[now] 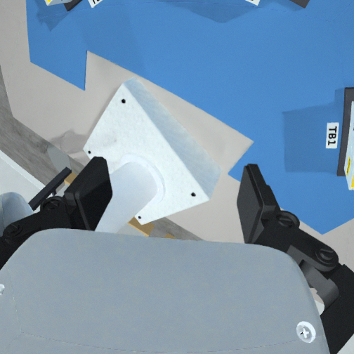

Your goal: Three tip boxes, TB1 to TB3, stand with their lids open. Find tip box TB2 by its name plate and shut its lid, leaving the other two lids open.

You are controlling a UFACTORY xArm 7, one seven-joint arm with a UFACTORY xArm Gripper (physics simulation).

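Note:
Visible here are my gripper [173,179] and a blue mat [274,78].

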